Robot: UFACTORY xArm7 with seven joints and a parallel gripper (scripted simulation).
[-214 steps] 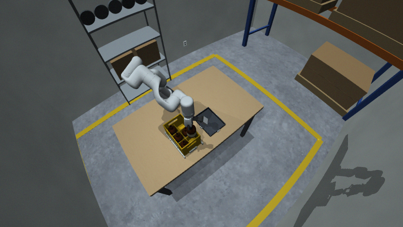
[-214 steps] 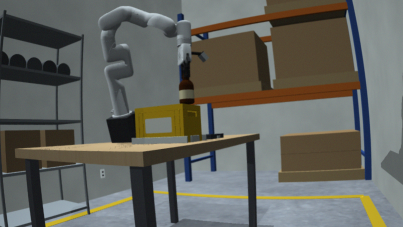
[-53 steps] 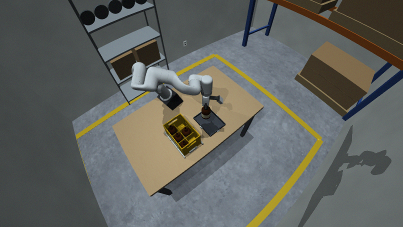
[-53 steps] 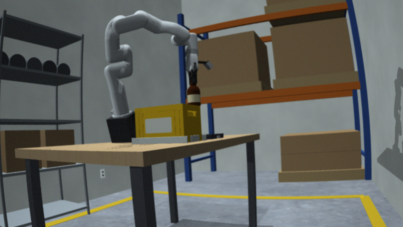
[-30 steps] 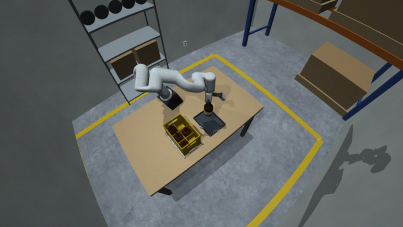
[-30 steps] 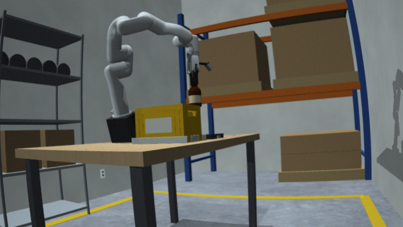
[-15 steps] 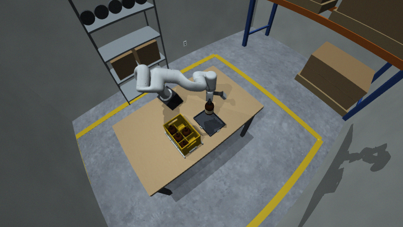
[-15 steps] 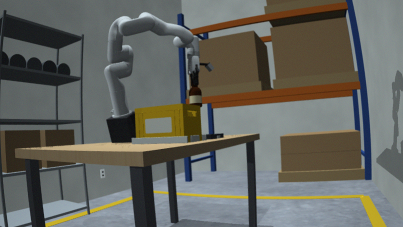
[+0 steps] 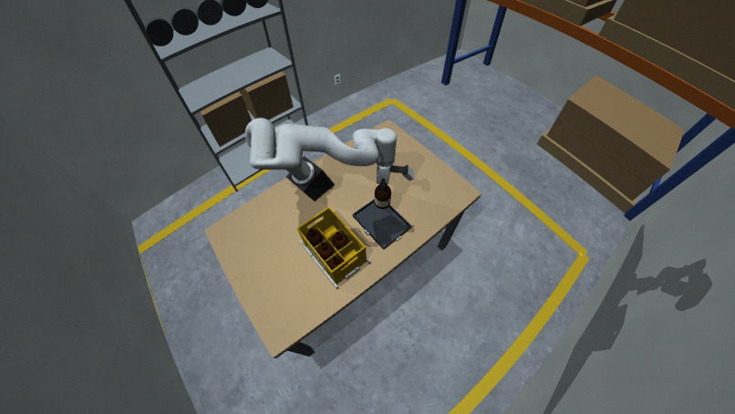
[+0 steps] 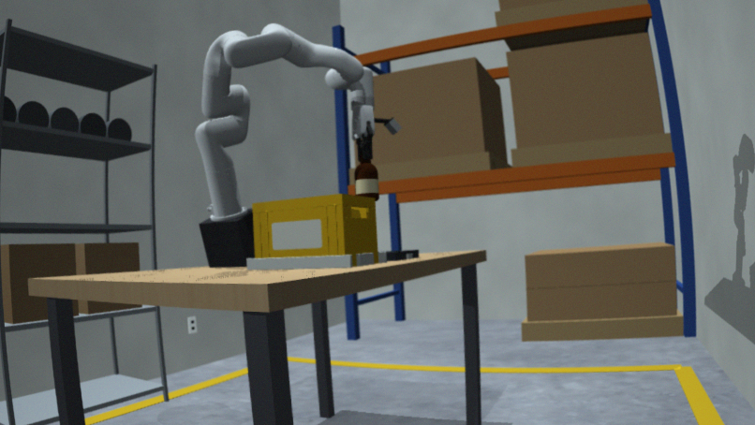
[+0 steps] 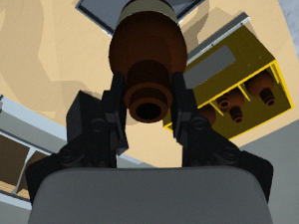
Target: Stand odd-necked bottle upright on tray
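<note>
The bottle is 70 mm below my hand. The rest, counted from my hand: tray: 320 mm below; crate: 290 mm to the right, 250 mm below, 10 mm behind.
</note>
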